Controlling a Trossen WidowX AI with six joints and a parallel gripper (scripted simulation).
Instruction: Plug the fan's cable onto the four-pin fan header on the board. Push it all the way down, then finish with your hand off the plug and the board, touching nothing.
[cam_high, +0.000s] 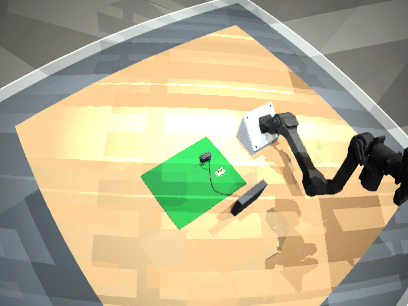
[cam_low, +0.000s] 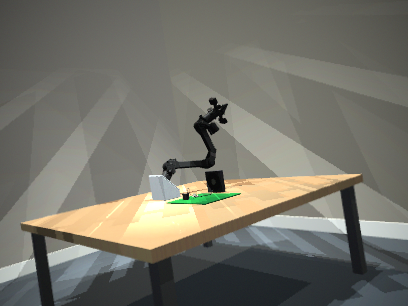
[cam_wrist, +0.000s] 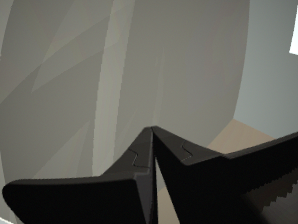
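Now: gripper tip 550 mm to the left of the black fan plug, 500 mm above it and 250 mm short of it. Round my gripper tip: white four-pin fan header 520 mm below, 480 mm to the right, 230 mm ahead; black fan 460 mm below, 340 mm to the right, 210 mm ahead; green board 530 mm below, 490 mm to the right, 330 mm ahead.
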